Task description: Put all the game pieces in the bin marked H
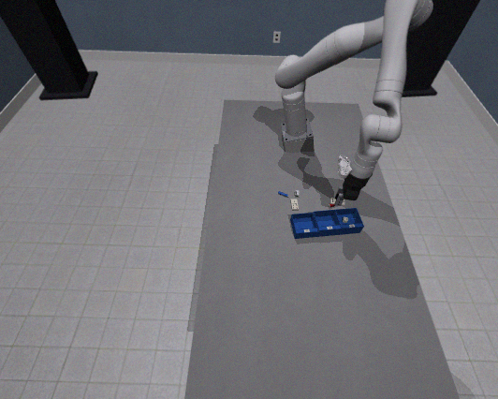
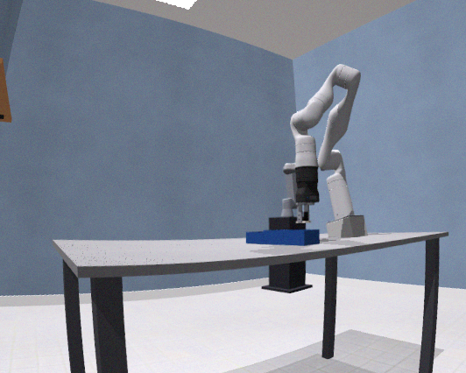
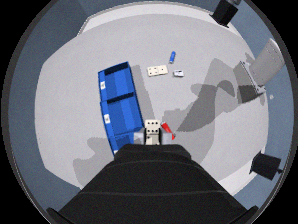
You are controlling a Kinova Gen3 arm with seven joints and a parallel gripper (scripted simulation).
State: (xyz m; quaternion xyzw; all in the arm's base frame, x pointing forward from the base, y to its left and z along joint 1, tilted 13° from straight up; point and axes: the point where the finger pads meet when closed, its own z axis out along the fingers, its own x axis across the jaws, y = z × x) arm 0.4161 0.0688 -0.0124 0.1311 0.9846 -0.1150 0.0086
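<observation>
Right now the die is 70 mm below my hand, 50 mm ahead of it and 30 mm to the left of it. Also, from my hand: red cylinder (80 mm below, 30 mm behind, 10 mm to the left); then blue three-compartment bin (70 mm below, 60 mm ahead, 50 mm to the right); then grey-white piece (120 mm to the right, 100 mm behind, 80 mm below).
</observation>
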